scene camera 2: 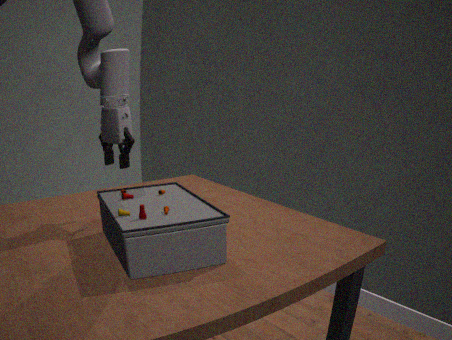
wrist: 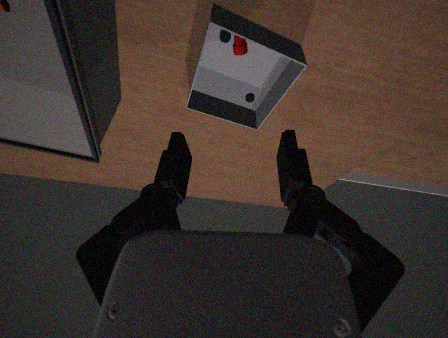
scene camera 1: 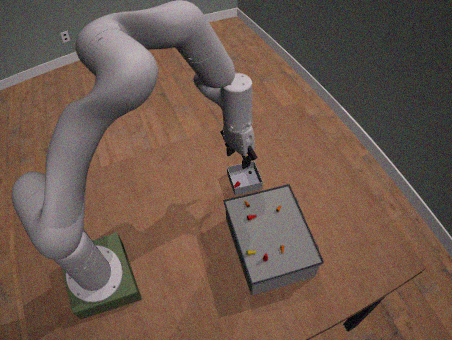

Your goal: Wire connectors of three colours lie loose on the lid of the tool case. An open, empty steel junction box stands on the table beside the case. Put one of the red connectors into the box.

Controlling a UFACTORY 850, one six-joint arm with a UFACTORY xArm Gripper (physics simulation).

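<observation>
A red connector [scene camera 1: 237,185] [wrist: 240,46] lies on the floor of the open steel junction box [scene camera 1: 248,189] [wrist: 260,42], near one wall. My gripper [scene camera 1: 247,160] [scene camera 2: 117,163] [wrist: 232,144] is open and empty, above the box. In scene camera 2 the box does not show behind the tool case [scene camera 2: 175,247] [scene camera 1: 285,282] [wrist: 95,75]. Two more red connectors lie on the lid: one [scene camera 1: 251,217] [scene camera 2: 128,196] towards the box end, the other [scene camera 1: 265,257] [scene camera 2: 143,212] towards the far end from the box.
On the lid are a yellow connector [scene camera 1: 251,252] [scene camera 2: 124,213] and three orange ones [scene camera 1: 247,204] [scene camera 1: 279,208] [scene camera 1: 282,249]. The case stands close beside the box and rises higher than it. The arm's green base block [scene camera 1: 131,280] stands at the left in scene camera 1.
</observation>
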